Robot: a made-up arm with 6 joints. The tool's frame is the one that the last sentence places.
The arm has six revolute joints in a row. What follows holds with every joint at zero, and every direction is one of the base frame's. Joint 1 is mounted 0.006 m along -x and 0.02 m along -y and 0.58 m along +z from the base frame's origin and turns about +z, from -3.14 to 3.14 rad. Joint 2 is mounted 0.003 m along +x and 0.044 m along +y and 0.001 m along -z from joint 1 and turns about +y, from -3.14 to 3.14 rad. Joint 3 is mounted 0.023 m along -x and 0.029 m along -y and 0.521 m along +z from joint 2 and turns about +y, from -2.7 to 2.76 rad. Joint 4 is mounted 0.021 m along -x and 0.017 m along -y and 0.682 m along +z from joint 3 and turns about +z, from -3.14 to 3.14 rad. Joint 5 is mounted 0.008 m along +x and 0.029 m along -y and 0.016 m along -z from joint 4 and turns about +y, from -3.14 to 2.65 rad. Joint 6 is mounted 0.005 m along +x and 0.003 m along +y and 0.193 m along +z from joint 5 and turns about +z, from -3.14 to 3.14 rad. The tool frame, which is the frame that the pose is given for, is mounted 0.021 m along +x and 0.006 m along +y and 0.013 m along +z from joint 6; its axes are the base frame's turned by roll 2.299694, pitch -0.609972 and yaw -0.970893 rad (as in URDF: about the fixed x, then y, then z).
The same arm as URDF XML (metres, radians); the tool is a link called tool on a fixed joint. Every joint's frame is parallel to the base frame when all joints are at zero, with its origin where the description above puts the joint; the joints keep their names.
<robot name="arm">
<joint name="tool_fixed" type="fixed"><parent link="link6"/><child link="tool"/><origin xyz="0.021 0.006 0.013" rpy="2.2997 -0.61 -0.9709"/></joint>
<joint name="joint 6" type="revolute"><parent link="link5"/><child link="link6"/><origin xyz="0.005 0.003 0.193" rpy="0 0 0"/><axis xyz="0 0 1"/><limit lower="-3.14" upper="3.14"/></joint>
<joint name="joint 5" type="revolute"><parent link="link4"/><child link="link5"/><origin xyz="0.008 -0.029 -0.016" rpy="0 0 0"/><axis xyz="0 1 0"/><limit lower="-3.14" upper="2.65"/></joint>
<joint name="joint 4" type="revolute"><parent link="link3"/><child link="link4"/><origin xyz="-0.021 -0.017 0.682" rpy="0 0 0"/><axis xyz="0 0 1"/><limit lower="-3.14" upper="3.14"/></joint>
<joint name="joint 3" type="revolute"><parent link="link2"/><child link="link3"/><origin xyz="-0.023 -0.029 0.521" rpy="0 0 0"/><axis xyz="0 1 0"/><limit lower="-2.7" upper="2.76"/></joint>
<joint name="joint 2" type="revolute"><parent link="link1"/><child link="link2"/><origin xyz="0.003 0.044 -0.001" rpy="0 0 0"/><axis xyz="0 1 0"/><limit lower="-3.14" upper="3.14"/></joint>
<joint name="joint 1" type="revolute"><parent link="base"/><child link="link1"/><origin xyz="-0.006 -0.02 0.58" rpy="0 0 0"/><axis xyz="0 0 1"/><limit lower="-3.14" upper="3.14"/></joint>
<link name="base"/>
<link name="link1"/>
<link name="link2"/>
<link name="link3"/>
<link name="link4"/>
<link name="link5"/>
<link name="link6"/>
<link name="tool"/>
</robot>

